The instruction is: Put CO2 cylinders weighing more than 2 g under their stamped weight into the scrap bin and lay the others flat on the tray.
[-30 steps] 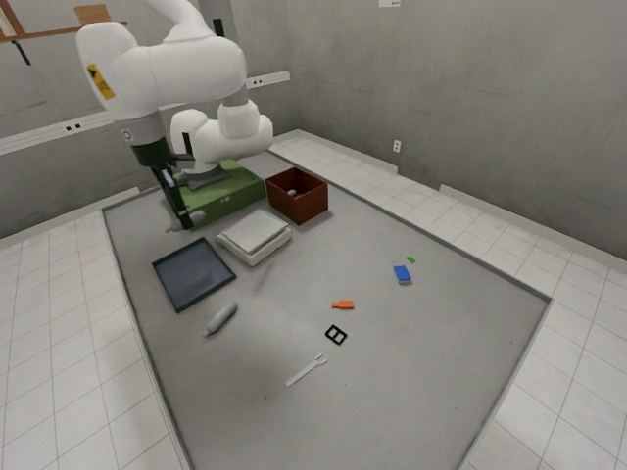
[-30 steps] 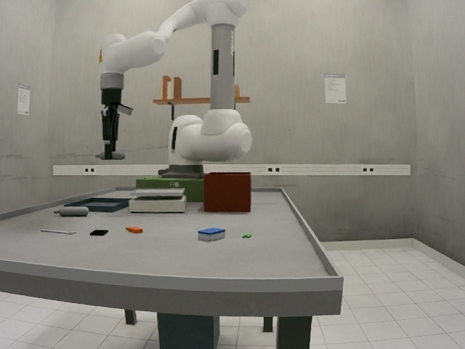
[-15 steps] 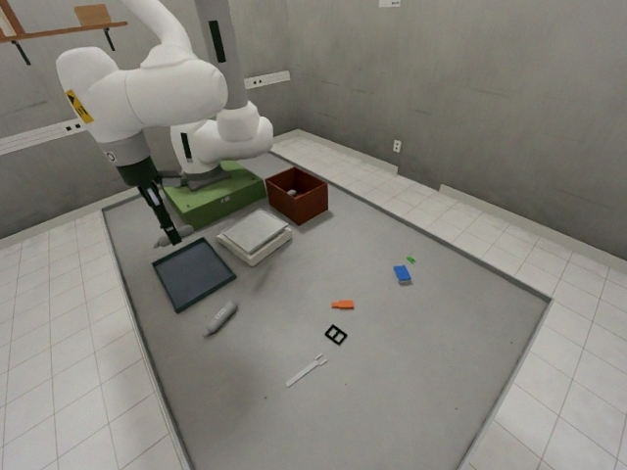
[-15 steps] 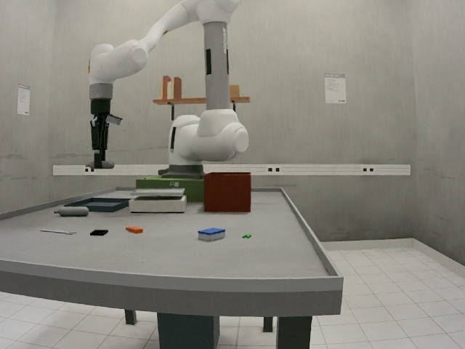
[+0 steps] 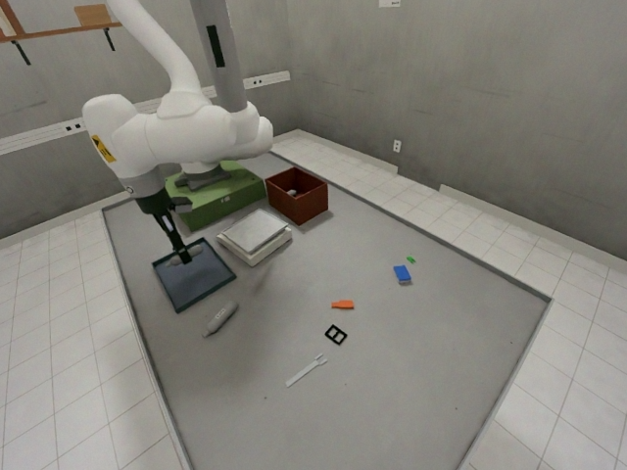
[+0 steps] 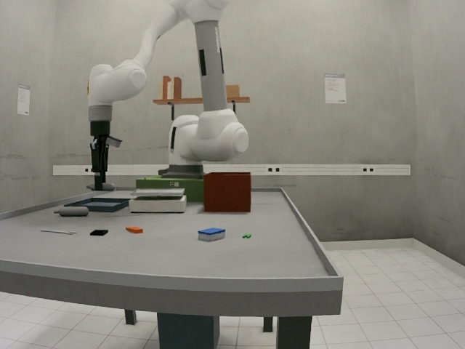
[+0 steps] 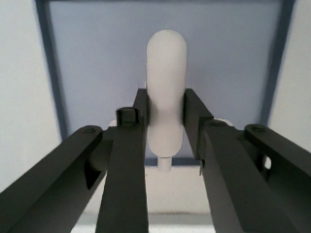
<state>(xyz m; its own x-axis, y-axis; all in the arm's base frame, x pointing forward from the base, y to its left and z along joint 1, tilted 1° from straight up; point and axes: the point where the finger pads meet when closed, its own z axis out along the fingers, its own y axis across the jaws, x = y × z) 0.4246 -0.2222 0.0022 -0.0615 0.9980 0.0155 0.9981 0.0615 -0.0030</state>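
The dark blue tray is 90 mm below my hand. Round my hand: grey CO2 cylinder: 150 mm behind, 420 mm to the left, 80 mm below; white scale: 230 mm to the left, 60 mm below; scale plate: 10 mm ahead, 230 mm to the left, 40 mm below.
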